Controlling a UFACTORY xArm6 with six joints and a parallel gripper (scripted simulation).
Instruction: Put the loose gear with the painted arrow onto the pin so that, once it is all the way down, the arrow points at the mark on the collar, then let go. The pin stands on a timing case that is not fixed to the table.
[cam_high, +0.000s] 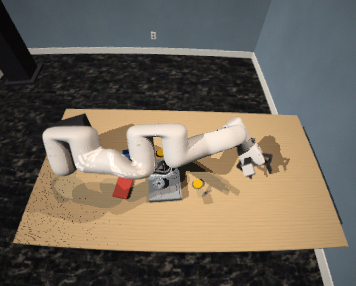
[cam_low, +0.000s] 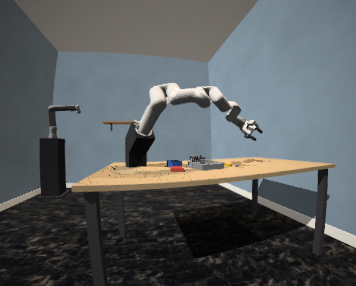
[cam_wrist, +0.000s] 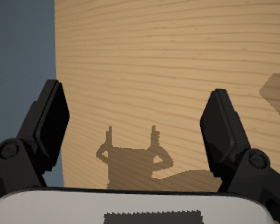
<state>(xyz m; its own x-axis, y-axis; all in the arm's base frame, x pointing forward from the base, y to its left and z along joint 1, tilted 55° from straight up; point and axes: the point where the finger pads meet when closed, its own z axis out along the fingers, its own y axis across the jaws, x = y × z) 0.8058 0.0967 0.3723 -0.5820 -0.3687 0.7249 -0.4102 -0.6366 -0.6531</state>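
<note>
Now: the grey toothed gear 470 mm behind my hand, 180 mm below it and 70 mm to the left of it. The rest, counted from my hand: red block: 660 mm behind, 230 mm below, 80 mm to the left; then blue block: 630 mm behind, 250 mm to the left, 220 mm below; then grey screw: 230 mm below, 220 mm behind, 20 mm to the left.
</note>
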